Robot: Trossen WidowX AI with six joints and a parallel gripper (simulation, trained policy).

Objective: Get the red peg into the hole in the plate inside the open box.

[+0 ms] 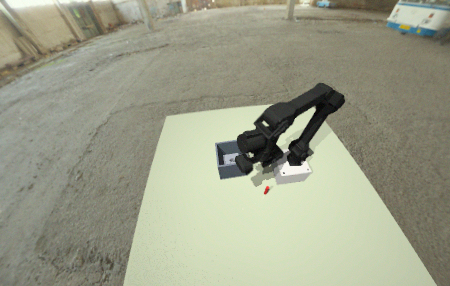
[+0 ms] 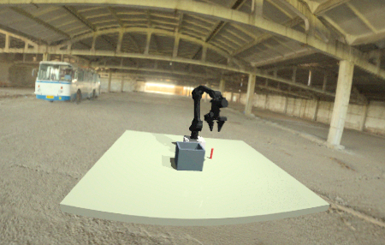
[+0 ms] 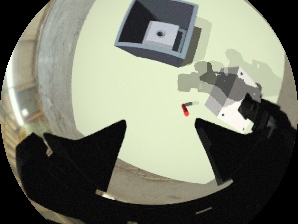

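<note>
Right now the red peg is 190 mm below my gripper tip, 80 mm behind it and 10 mm to the left of it. The rest, counted from my gripper tip: holed plate: 180 mm below, 160 mm to the right, 100 mm ahead.
</note>
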